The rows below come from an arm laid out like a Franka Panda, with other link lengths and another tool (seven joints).
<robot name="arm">
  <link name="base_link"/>
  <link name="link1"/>
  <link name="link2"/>
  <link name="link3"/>
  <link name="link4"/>
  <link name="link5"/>
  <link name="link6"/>
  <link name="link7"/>
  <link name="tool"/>
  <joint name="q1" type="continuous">
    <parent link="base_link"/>
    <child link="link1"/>
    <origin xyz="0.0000 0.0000 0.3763" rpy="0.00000 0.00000 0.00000"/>
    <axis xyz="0 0 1"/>
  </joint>
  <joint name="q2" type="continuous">
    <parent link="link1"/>
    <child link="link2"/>
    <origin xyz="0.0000 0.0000 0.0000" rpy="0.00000 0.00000 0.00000"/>
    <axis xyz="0 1 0"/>
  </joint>
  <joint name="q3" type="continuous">
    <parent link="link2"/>
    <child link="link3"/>
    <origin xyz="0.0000 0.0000 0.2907" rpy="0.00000 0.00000 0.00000"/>
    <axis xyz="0 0 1"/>
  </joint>
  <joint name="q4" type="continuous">
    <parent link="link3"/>
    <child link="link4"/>
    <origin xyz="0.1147 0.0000 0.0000" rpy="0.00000 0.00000 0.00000"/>
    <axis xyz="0 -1 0"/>
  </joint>
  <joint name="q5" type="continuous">
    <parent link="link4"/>
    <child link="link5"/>
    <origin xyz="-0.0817 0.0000 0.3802" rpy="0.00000 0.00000 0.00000"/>
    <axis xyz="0 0 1"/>
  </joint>
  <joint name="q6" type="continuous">
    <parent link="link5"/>
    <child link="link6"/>
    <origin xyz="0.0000 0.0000 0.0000" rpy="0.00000 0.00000 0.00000"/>
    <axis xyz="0 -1 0"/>
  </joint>
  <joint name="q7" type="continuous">
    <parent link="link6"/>
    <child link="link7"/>
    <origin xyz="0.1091 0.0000 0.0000" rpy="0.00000 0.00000 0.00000"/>
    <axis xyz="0 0 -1"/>
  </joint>
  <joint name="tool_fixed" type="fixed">
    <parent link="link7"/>
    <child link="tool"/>
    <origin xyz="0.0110 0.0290 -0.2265" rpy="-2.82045 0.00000 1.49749"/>
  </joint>
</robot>
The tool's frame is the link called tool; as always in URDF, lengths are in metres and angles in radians. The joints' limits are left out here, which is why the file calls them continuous.
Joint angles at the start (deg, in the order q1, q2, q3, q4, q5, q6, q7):
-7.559, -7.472, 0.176, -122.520, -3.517, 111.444, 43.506
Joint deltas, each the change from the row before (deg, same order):
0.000, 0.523, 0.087, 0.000, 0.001, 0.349, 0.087
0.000, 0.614, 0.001, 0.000, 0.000, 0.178, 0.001
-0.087, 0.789, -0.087, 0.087, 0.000, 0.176, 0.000
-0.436, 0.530, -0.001, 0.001, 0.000, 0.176, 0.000
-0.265, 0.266, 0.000, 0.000, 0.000, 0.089, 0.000
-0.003, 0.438, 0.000, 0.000, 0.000, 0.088, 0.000
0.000, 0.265, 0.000, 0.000, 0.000, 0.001, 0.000
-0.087, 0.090, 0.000, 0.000, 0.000, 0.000, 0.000
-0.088, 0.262, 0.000, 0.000, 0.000, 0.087, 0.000
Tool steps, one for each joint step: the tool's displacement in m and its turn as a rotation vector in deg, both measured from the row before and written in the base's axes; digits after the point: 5 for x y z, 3 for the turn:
0.00136, 0.00074, -0.00453, 0.017, 0.169, 0.019
0.00045, -0.00001, -0.00583, 0.063, 0.432, 0.010
0.00057, -0.00180, -0.00686, 0.084, 0.520, -0.164
-0.00018, -0.00440, -0.00500, 0.054, 0.349, -0.427
-0.00018, -0.00266, -0.00251, 0.028, 0.175, -0.260
0.00001, -0.00001, -0.00426, 0.054, 0.346, 0.002
-0.00022, 0.00003, -0.00268, 0.038, 0.261, 0.000
-0.00020, -0.00086, -0.00091, 0.013, 0.089, -0.087
0.00000, -0.00088, -0.00248, 0.029, 0.173, -0.083

